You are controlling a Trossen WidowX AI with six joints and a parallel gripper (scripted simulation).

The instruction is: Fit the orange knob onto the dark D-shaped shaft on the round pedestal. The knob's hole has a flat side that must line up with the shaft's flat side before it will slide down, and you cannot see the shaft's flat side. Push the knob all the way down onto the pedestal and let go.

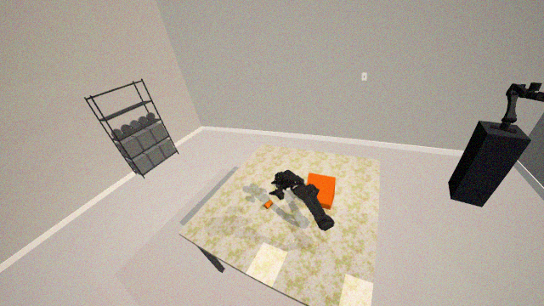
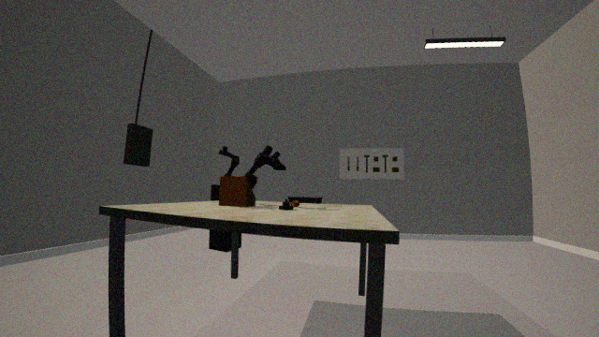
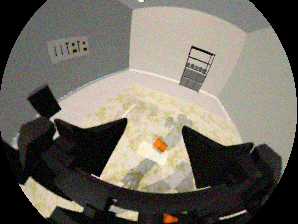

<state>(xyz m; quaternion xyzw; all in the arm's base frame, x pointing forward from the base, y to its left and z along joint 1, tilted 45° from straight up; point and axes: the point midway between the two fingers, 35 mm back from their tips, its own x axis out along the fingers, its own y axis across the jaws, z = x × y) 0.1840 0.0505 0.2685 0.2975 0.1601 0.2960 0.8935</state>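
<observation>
Now: the orange knob 25 cm below my gripper tip, 9 cm ahead of it and 3 cm to the right of it. From my gripper tip the other things lie so: dark pedestal: 27 cm to the right, 24 cm below, 14 cm ahead.
</observation>
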